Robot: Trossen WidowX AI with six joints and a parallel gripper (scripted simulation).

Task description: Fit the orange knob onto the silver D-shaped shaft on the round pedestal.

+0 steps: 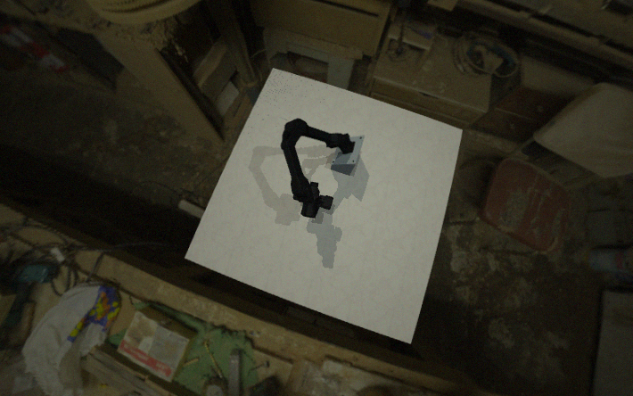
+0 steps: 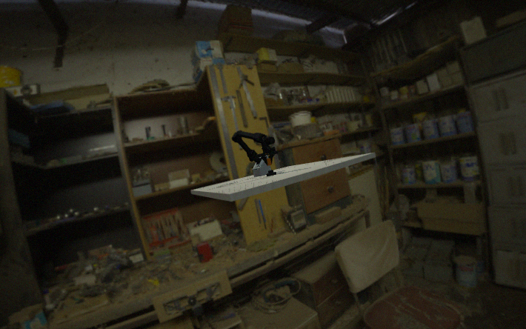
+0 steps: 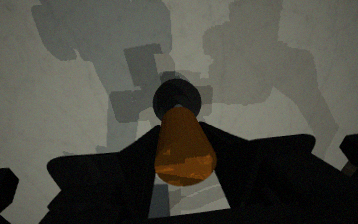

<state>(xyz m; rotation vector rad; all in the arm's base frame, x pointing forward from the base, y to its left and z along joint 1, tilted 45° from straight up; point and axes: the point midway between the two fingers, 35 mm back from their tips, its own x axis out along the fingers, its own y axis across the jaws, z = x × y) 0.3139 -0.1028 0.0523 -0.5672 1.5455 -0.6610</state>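
My gripper tip is 30 mm below the orange knob. From my gripper tip the other things lie so: round dark pedestal 60 mm below.
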